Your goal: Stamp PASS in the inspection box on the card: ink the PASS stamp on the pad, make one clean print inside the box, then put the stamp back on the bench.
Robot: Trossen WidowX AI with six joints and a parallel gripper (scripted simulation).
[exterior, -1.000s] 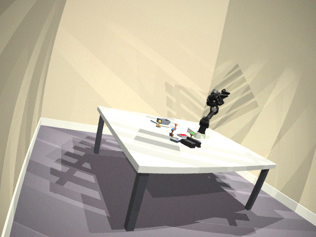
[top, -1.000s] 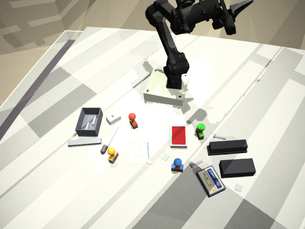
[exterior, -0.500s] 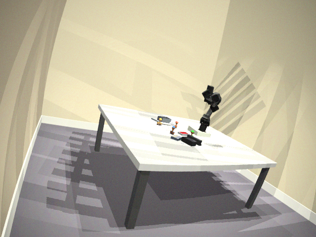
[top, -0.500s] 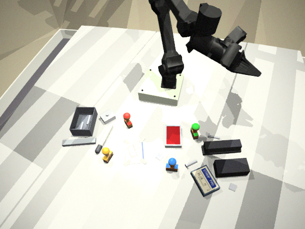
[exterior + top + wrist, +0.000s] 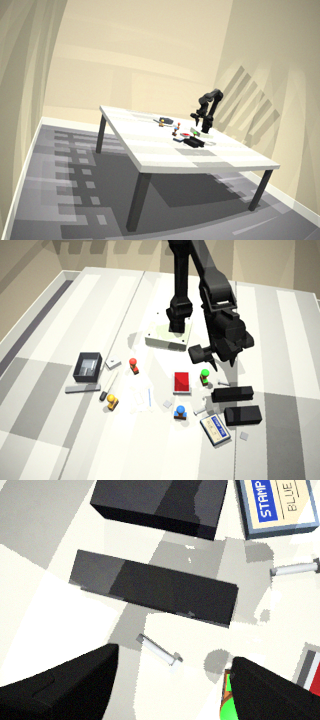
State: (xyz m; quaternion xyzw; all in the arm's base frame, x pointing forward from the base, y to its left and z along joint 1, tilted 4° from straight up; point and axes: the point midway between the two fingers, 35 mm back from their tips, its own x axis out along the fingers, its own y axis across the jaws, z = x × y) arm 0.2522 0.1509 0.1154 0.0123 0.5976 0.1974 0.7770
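My gripper tip is now 30 mm past the green-knobbed stamp, 50 mm to the left of it and 100 mm above it. Also, from my gripper tip: red ink pad: 10 mm behind, 130 mm to the right, 120 mm below; then stamp tin: 150 mm ahead, 10 mm to the right, 110 mm below; then blue-knobbed stamp: 120 mm ahead, 130 mm to the right, 100 mm below.
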